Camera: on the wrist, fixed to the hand. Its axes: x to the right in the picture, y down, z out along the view.
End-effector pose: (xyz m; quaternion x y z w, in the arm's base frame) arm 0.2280 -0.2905 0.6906 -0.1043 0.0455 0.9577 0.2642
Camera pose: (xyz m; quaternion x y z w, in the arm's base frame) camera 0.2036 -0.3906 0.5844 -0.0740 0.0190 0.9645 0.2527
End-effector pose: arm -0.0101 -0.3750 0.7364 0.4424 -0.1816 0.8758 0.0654
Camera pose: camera -0.1181 -0.4199 0.6458 0.4704 -0.2054 0.8563 0.0571
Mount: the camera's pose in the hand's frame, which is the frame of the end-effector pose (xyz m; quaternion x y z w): -0.0055 0.0949 -0.1134 -0.0189 -0.0362 0.0114 0.9991
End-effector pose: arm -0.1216 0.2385 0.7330 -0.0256 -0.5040 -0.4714 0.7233
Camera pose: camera 0.0252 0.2366 0.7148 -0.0621 -0.5205 -0.4713 0.7093
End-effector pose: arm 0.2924 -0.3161 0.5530 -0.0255 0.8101 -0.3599 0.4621
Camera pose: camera 0.2362 -0.1804 0.5350 -0.0380 0.7997 -0.3381 0.4946
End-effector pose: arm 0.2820 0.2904 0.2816 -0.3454 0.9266 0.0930 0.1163
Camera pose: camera 0.2061 0.3358 0.4002 -0.3333 0.9237 0.1243 0.1421
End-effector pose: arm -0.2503 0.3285 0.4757 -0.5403 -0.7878 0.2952 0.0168
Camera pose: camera -0.1290 0.3974 0.5250 0.5384 0.7871 -0.2998 0.0253
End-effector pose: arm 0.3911 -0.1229 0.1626 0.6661 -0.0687 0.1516 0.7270
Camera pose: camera 0.3447 -0.0051 0.2392 0.6565 -0.1054 0.1343 0.7347
